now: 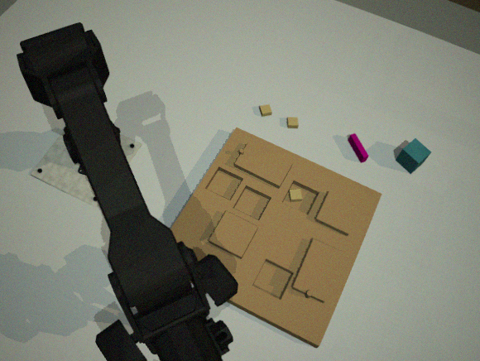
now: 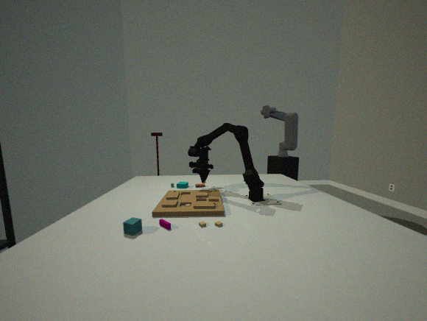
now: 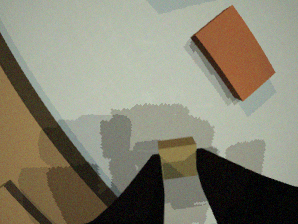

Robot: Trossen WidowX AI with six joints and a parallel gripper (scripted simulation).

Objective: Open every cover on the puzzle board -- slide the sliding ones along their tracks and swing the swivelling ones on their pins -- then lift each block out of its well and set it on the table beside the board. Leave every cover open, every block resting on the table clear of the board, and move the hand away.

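Now: the tan puzzle board 22 cm to the left of my gripper tip, 12 cm ahead of it and 3 cm below it. Round my gripper tip: orange block (8 cm to the right, 4 cm below, 1 cm ahead); teal block (12 cm ahead, 10 cm to the right, 4 cm below); small teal piece (19 cm ahead, 12 cm to the right, 4 cm below).
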